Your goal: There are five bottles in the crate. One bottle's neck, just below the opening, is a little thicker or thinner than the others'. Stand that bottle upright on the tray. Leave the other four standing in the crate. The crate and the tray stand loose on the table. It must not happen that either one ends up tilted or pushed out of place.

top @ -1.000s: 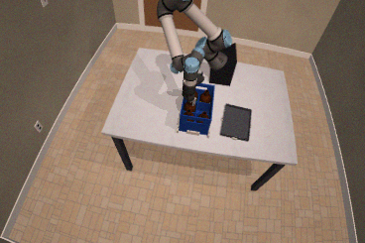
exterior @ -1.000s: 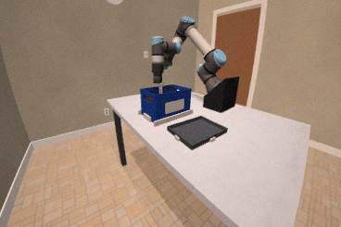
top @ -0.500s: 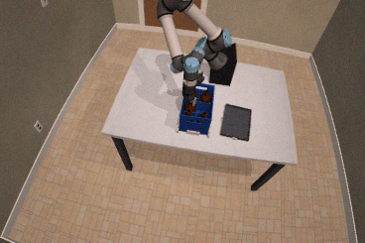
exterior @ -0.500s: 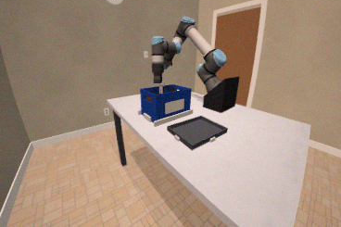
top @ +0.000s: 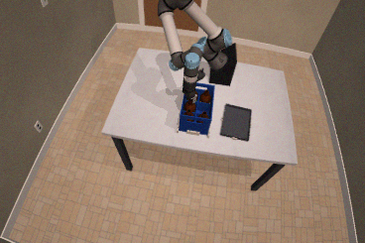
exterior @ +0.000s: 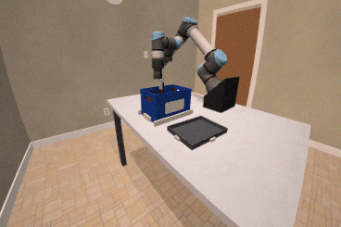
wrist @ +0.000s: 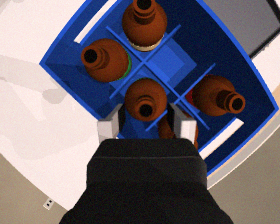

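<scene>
Right now the blue crate is 10 cm below my hand and 4 cm to the left of it. Round my hand: dark tray (32 cm to the left, 18 cm below, 1 cm ahead); bottle (10 cm below, 8 cm ahead).
</scene>
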